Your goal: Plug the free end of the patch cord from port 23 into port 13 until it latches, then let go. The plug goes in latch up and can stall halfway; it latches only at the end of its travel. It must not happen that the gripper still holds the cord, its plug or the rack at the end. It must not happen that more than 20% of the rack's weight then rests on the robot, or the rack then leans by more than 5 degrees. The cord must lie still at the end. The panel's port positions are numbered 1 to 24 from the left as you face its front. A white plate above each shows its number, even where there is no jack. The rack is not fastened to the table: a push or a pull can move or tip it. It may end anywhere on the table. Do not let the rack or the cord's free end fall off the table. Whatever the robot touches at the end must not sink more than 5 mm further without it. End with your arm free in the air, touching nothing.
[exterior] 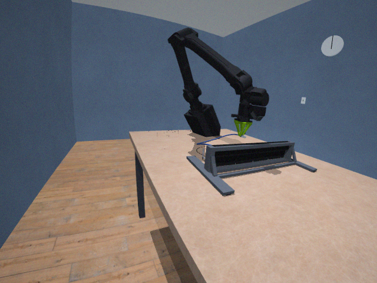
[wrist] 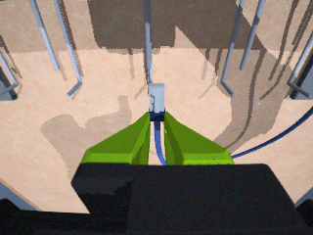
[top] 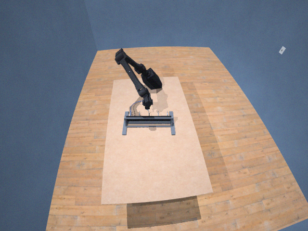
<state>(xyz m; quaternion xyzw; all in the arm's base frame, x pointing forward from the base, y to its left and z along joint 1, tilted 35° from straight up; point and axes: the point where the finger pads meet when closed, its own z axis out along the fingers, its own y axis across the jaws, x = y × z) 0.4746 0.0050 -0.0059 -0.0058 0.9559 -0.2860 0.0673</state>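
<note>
Now: the plug 2 cm ahead of my hand.
</note>
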